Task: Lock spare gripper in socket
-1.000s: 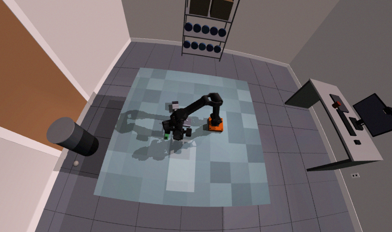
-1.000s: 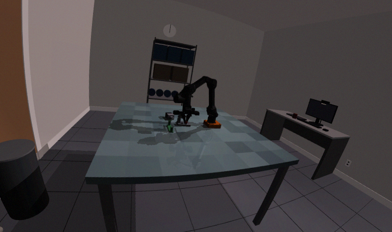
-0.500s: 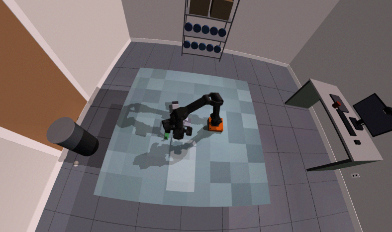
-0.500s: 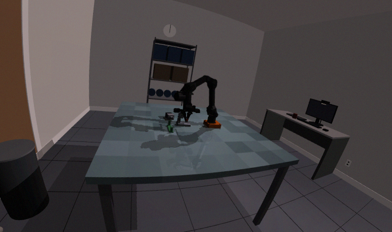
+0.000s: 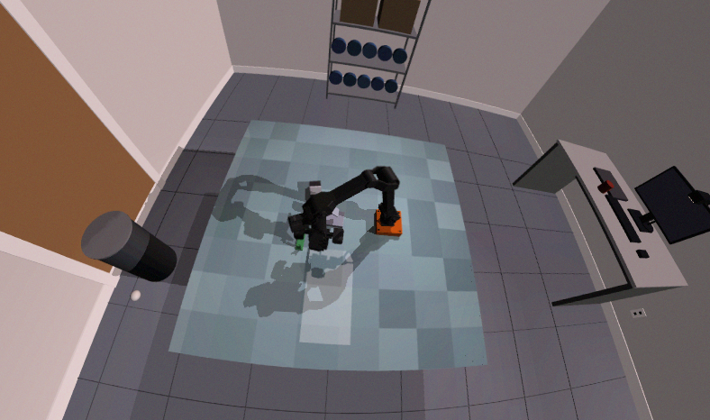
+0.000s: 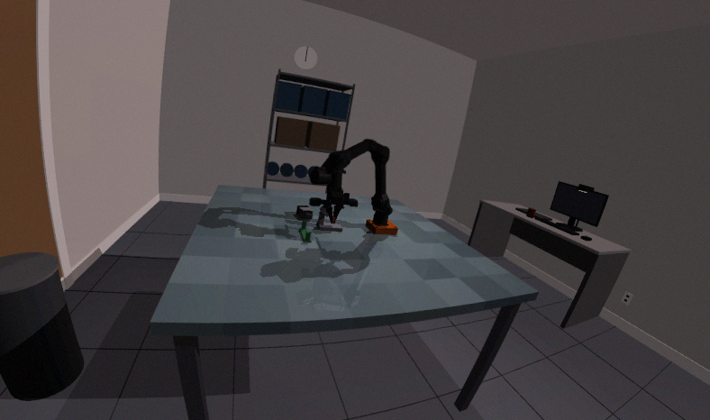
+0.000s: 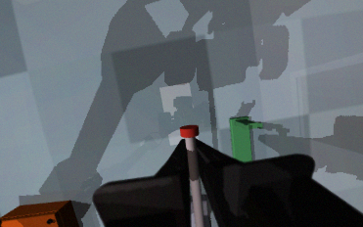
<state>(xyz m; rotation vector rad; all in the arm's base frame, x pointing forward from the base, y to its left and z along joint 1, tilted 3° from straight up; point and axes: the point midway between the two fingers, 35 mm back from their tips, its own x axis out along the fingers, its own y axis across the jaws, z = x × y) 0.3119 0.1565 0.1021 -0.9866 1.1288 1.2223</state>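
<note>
Right now my gripper tip is 90 mm short of the green bracket, 80 mm to the left of it and 60 mm above it. From my gripper tip the other things lie so: grey mount: 40 mm behind, 170 mm to the right, 30 mm below; then spare gripper: 40 mm ahead, 310 mm to the right, 60 mm below.
</note>
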